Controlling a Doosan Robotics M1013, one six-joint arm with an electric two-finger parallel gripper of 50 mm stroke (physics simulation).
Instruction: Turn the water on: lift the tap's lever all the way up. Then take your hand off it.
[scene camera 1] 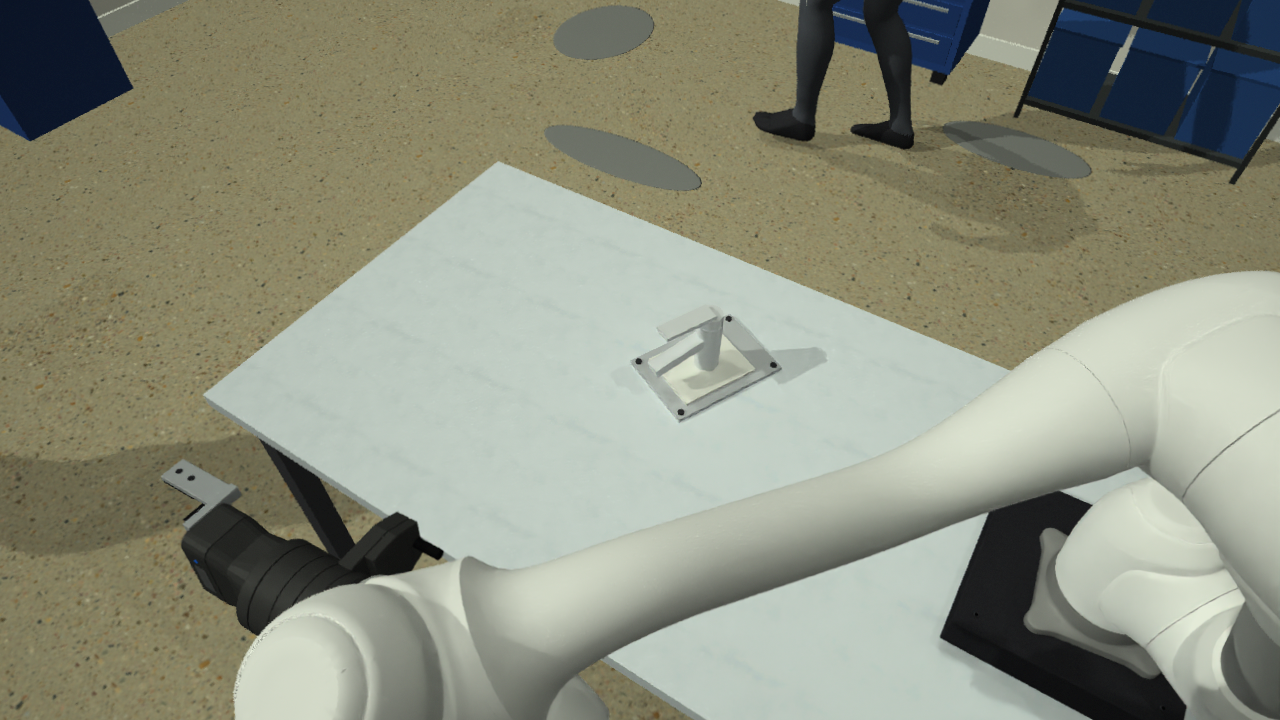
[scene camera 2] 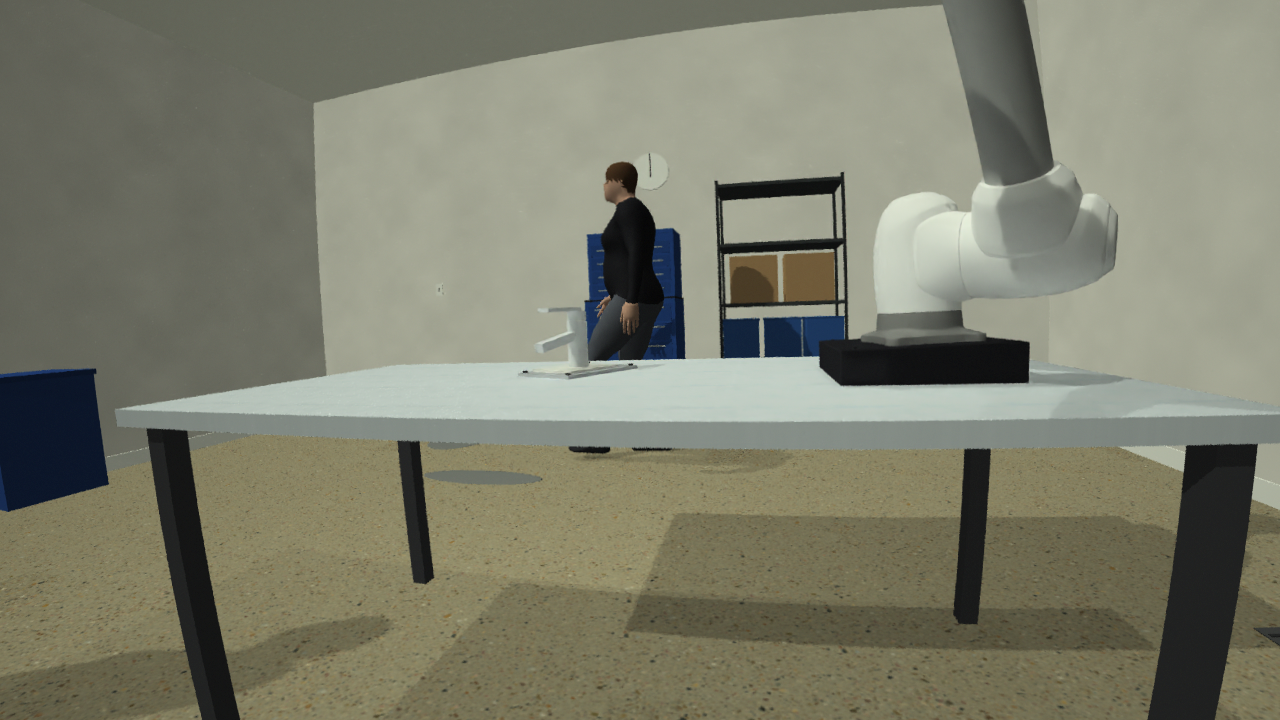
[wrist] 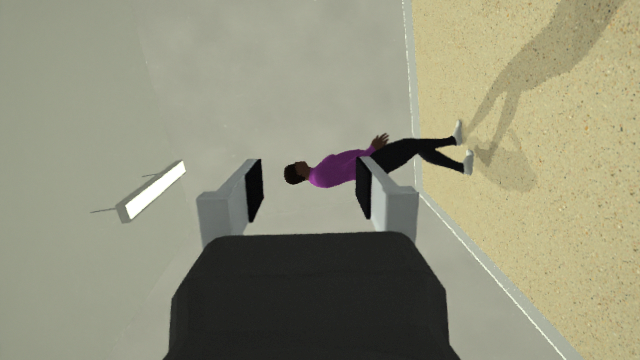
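Seen in the pictures: gripper, fingertip midpoint: (scene camera 1: pixel 184 492) (wrist: pixel 309 177); arm's base, link origin: (scene camera 1: pixel 1095 600) (scene camera 2: pixel 919 341).
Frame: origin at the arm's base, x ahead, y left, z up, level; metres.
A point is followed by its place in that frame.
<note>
The tap stands on a flat plate (scene camera 1: pixel 729 391) {z -0.056, x 0.651, y -0.167 m} (scene camera 2: pixel 566 374) {z -0.055, x 0.714, y -0.075 m} on the table. Its upright body (scene camera 1: pixel 708 349) {z 0.012, x 0.709, y -0.189 m} (scene camera 2: pixel 577 340) {z 0.013, x 0.713, y -0.187 m} is pale grey, with a slanting spout (scene camera 1: pixel 675 355) {z 0.022, x 0.754, y -0.139 m} (scene camera 2: pixel 553 342) {z 0.013, x 0.754, y -0.125 m} low on one side. The flat lever (scene camera 1: pixel 687 321) {z 0.091, x 0.745, y -0.165 m} (scene camera 2: pixel 556 310) {z 0.085, x 0.746, y -0.132 m} sits on top, over the spout, and looks about level in scene camera 2. My gripper (scene camera 1: pixel 186 476) {z 0.538, x 0.885, y 0.609 m} (wrist: pixel 309 177) {z 0.538, x 0.885, y 0.609 m} is open, with nothing between its fingers. It is far from the tap, beyond the table's left edge in scene camera 1, and points away from it. The tap does not show in the wrist view; the gripper does not show in scene camera 2.
The white table (scene camera 1: pixel 429 295) {z -0.065, x 1.316, y -0.128 m} (scene camera 2: pixel 358 398) {z -0.065, x 1.055, y 0.166 m} also bears the arm's black base block (scene camera 1: pixel 1002 617) {z -0.003, x 0.119, y 0.087 m} (scene camera 2: pixel 921 362) {z -0.027, x 0.052, y 0.138 m}. My forearm (scene camera 1: pixel 760 528) {z 0.712, x 0.421, y 0.521 m} reaches over the table in scene camera 1. A person in black (scene camera 2: pixel 631 250) stands behind the table. A person in purple (wrist: pixel 335 170) stands in the wrist view's background.
</note>
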